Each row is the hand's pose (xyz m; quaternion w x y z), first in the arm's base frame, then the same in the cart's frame.
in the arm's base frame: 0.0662 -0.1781 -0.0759 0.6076 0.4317 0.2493 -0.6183
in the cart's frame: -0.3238 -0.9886 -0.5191 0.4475 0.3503 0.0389 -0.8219
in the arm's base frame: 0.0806 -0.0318 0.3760 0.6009 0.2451 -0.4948 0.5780
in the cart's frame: -0.1481 -0.7595 -0.1416 0.7993 0.0178 -0.4141 0.4351
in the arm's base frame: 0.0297 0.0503 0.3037 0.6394 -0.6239 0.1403 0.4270
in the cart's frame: -0.1597 -0.6867 -0.2371 0.6192 -0.6275 0.4159 0.2231
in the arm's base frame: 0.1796 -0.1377 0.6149 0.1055 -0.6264 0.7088 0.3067
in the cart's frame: -0.0781 -0.8325 0.1189 0.0526 -0.3832 0.9054 0.1749
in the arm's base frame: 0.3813 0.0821 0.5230 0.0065 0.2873 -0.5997 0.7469
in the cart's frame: 0.1882 -0.8017 -0.0410 0.3016 0.1310 -0.5278 0.7831
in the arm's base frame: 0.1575 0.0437 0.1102 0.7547 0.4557 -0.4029 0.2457
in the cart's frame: -0.0946 -0.8174 -0.4174 0.8760 0.2014 -0.4352 0.0520
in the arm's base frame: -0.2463 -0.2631 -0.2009 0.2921 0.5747 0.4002 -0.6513
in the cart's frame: -0.6501 -0.9113 -0.6086 0.1564 0.5783 0.1178 -0.7920
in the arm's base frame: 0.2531 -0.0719 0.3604 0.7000 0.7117 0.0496 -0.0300
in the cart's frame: -0.0305 -0.8929 -0.1430 0.7622 0.5699 -0.1316 -0.2773
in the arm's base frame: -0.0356 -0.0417 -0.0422 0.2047 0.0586 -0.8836 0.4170
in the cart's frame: -0.3281 -0.8157 -0.5327 0.3688 -0.2160 -0.7712 0.4719
